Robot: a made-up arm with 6 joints.
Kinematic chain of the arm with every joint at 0, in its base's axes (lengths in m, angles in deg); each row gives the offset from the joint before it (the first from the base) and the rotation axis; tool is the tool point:
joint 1: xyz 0 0 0.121 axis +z
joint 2: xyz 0 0 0 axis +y
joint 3: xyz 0 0 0.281 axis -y
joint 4: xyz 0 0 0 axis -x
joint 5: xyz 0.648 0 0 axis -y
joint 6: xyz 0 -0.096 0 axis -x
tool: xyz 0 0 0
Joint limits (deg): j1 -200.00..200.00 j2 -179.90..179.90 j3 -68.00..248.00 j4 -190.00..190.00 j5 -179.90..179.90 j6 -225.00..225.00
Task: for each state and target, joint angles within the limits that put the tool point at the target. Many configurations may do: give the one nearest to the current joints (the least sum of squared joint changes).
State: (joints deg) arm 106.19 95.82 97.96 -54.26 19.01 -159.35
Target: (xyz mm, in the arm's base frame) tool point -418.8 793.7 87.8
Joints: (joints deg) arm 121.62 117.15 132.16 -51.71 19.01 -159.35
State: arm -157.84 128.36 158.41 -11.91 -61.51 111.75
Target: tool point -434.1 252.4 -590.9
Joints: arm -199.44 178.16 138.40 -13.04 -61.51 111.75
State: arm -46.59 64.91 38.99 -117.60 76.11 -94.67
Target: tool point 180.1 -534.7 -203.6
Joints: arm -74.86 41.57 -5.39 -110.86 76.11 -94.67
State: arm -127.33 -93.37 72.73 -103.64 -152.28 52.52
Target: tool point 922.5 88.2 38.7
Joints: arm -172.65 -104.59 84.42 -108.53 -152.28 52.52
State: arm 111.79 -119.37 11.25 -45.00 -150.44 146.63
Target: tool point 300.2 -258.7 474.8
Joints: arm 129.60 -151.10 -31.97 -46.23 -150.44 146.63
